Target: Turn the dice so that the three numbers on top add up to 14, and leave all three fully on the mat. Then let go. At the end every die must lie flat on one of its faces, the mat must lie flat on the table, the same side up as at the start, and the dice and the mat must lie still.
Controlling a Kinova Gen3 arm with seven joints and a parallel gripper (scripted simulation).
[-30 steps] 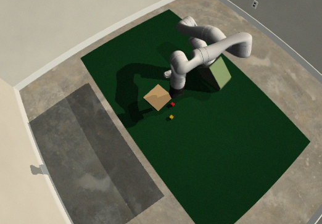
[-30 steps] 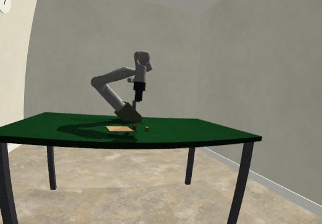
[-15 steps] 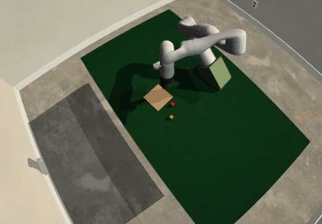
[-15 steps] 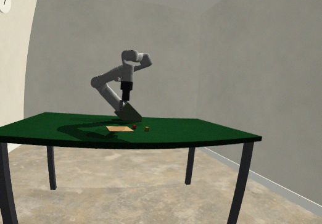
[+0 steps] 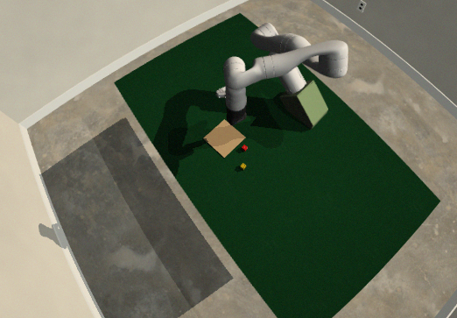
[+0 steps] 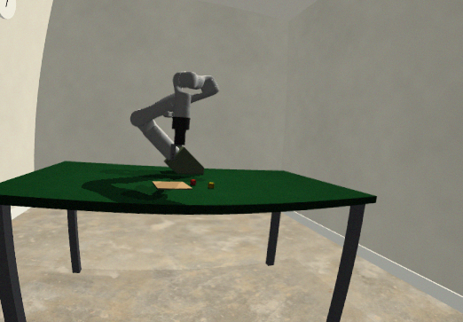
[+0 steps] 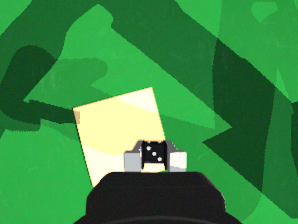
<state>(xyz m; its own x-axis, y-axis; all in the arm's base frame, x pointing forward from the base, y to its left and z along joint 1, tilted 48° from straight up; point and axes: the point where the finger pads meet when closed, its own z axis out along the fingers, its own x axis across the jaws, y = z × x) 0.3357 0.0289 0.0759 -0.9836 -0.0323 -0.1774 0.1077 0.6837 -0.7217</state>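
My hand is 5 cm short of the tan mat, 1 cm to the left of it and 12 cm above it. Round my hand: black die: 1 cm below; then yellow die: 7 cm ahead, 16 cm to the left, 11 cm below; then red die: 1 cm ahead, 9 cm to the left, 11 cm below.
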